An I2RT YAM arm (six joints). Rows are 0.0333 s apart.
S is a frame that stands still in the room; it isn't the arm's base.
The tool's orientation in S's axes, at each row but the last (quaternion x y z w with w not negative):
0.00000, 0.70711, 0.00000, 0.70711
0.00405, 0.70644, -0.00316, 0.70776
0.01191, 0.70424, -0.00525, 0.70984
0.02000, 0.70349, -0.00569, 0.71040
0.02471, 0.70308, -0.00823, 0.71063
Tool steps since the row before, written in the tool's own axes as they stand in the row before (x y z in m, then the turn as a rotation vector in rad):
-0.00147, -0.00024, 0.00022, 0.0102, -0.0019, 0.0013
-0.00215, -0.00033, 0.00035, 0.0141, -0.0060, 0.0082
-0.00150, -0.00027, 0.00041, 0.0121, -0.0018, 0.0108
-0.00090, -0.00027, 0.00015, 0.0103, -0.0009, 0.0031
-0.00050, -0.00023, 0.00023, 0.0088, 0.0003, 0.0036
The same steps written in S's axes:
0.00022, -0.00024, 0.00147, 0.0013, -0.0019, -0.0102
0.00034, -0.00034, 0.00215, 0.0082, -0.0061, -0.0141
0.00039, -0.00029, 0.00150, 0.0109, -0.0019, -0.0120
0.00013, -0.00029, 0.00090, 0.0032, -0.0008, -0.0103
0.00021, -0.00025, 0.00050, 0.0037, 0.0003, -0.0088

